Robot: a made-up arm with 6 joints.
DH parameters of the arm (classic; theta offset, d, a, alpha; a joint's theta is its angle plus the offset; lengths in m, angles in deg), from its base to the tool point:
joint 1: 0 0.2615 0 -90
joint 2: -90 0 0.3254 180
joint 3: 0 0 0 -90
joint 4: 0 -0.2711 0 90
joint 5: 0 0.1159 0 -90
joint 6: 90 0 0 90
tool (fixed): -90 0 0 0
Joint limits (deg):
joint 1: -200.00..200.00
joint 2: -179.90..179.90
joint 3: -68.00..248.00
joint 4: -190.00..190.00
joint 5: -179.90..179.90
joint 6: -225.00..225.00
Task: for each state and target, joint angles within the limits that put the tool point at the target. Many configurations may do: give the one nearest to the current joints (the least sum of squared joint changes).
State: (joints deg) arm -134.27 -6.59 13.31 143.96 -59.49 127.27
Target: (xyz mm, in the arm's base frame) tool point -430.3 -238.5 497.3
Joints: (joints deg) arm -160.79 38.53 18.25 136.21 -59.49 127.27
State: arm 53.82 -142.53 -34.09 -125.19 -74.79 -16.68
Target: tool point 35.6 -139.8 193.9
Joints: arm 101.74 -179.79 -37.67 -86.83 -74.79 -16.68
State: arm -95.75 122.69 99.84 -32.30 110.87 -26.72
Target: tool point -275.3 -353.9 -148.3
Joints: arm -115.03 127.31 89.60 -30.63 110.87 -26.72
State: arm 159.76 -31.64 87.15 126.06 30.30 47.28
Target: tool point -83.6 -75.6 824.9
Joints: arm 159.15 -13.34 37.51 150.03 30.30 47.28
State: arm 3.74 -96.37 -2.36 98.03 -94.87 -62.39
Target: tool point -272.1 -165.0 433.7
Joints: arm 30.42 -112.05 -41.95 87.76 -94.87 -62.39
